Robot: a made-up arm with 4 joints.
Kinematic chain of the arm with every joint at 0, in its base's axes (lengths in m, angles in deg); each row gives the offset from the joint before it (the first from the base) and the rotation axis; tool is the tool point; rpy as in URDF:
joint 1: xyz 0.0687 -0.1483 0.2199 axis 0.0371 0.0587 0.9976
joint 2: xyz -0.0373 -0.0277 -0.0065 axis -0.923 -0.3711 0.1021
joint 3: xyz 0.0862 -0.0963 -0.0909 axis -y
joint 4: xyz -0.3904 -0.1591 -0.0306 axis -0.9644 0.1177 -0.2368
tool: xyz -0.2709 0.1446 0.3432 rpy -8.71 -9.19 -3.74
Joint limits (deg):
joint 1: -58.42..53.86
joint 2: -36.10..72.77
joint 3: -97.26..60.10
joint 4: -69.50..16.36
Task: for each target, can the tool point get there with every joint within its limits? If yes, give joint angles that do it. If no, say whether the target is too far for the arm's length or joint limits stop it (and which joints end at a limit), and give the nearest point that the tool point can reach.
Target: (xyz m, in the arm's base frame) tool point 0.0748 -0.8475 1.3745
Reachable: no: too far | nearest point 0.0722 -0.5964 0.9486 | short by 0.494 m
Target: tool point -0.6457 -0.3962 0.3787
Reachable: yes | joints -6.19 27.92 6.41 -31.47
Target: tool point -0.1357 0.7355 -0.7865
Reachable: no: too far | nearest point -0.3405 0.3557 -0.3897 | short by 0.586 m
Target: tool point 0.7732 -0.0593 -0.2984
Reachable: no: joint limits stop it (at a limit: joint 1, joint 2, joint 3) | nearest point 0.9056 -0.2200 0.2697 | short by 0.605 m
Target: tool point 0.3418 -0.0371 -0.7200
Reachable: no: joint limits stop it (at a limit: joint 1, joint 3, joint 4) | nearest point -0.2001 0.2332 -0.3276 | short by 0.722 m
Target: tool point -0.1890 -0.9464 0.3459
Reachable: yes | joints 32.96 36.57 12.70 -55.91
